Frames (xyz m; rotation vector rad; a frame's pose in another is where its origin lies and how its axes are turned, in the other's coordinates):
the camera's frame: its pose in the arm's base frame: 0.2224 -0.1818 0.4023 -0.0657 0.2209 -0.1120
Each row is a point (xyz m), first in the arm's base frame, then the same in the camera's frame.
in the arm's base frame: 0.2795 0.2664 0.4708
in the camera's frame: -0.0122 0.4451 0.1030
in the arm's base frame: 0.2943 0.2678 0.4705
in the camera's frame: 0.0020 0.4480 0.1061
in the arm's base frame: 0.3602 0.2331 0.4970
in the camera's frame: 0.0643 0.4184 0.1447
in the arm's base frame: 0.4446 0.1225 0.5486
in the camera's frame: 0.1481 0.3135 0.2078
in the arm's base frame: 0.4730 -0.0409 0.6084
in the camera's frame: 0.1821 0.1497 0.2637
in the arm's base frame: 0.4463 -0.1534 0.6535
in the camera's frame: 0.1598 0.0319 0.2958
